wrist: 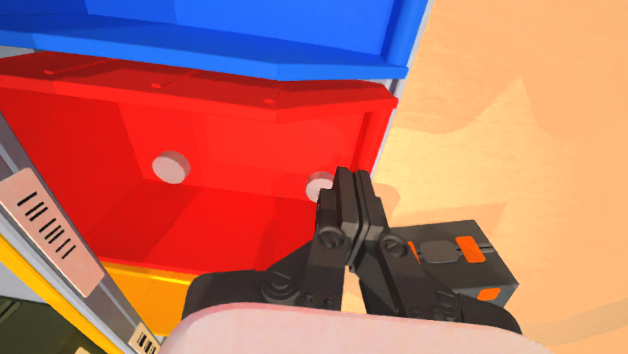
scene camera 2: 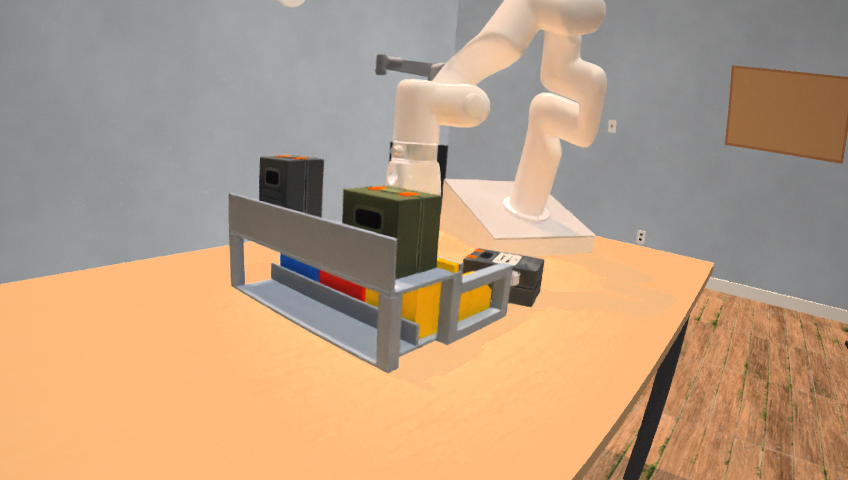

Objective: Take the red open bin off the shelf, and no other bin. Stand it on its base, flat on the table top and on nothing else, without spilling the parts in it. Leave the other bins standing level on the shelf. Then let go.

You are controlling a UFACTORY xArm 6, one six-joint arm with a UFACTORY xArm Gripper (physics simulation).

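Where they show: gripper, between the fingertips: (wrist: 345, 189); arm's base, origin of its link: (scene camera 2: 525, 210).
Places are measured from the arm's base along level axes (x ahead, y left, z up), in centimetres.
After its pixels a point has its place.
The red bin (scene camera 2: 342, 286) @(x 66.0, y -0.9, z -4.7 cm) (wrist: 240, 135) @(x 57.5, y -1.2, z -7.7 cm) stands on the lower level of the grey shelf (scene camera 2: 315, 228) @(x 75.4, y 2.9, z 6.2 cm), between the blue bin (scene camera 2: 299, 267) @(x 65.0, y -11.9, z -4.5 cm) (wrist: 280, 30) @(x 54.5, y -7.5, z -7.7 cm) and a yellow bin (scene camera 2: 428, 309) @(x 65.7, y 14.3, z -4.0 cm) (wrist: 147, 290) @(x 67.6, y 13.6, z -3.8 cm). Two pale round parts (wrist: 171, 167) @(x 62.6, y 1.1, z -6.7 cm) (wrist: 318, 187) @(x 51.9, y 2.1, z -6.7 cm) show inside the red bin; the gripper partly covers one. My gripper (wrist: 345, 189) @(x 50.5, y -0.4, z -3.5 cm) is shut with nothing between its fingers. In the wrist view its tips overlap the red bin's open front end; whether they touch it I cannot tell. In the scene view the fingers are hidden behind the shelf and the green case.
A green case (scene camera 2: 416, 237) @(x 69.5, y 14.3, z 6.3 cm) (wrist: 25, 330) @(x 66.2, y 4.7, z 3.0 cm) and a dark case (scene camera 2: 291, 187) @(x 68.9, y -9.6, z 9.4 cm) stand on the shelf's upper level. Another dark case (scene camera 2: 531, 272) @(x 43.6, y 19.8, z -2.5 cm) (wrist: 485, 277) @(x 39.4, y 6.6, z -2.9 cm) lies on the table (scene camera 2: 178, 368) @(x 94.7, y -1.2, z -8.6 cm) near the shelf's open front. A label (wrist: 55, 230) @(x 61.3, y -1.8, z 1.7 cm) sits on the upper front edge.
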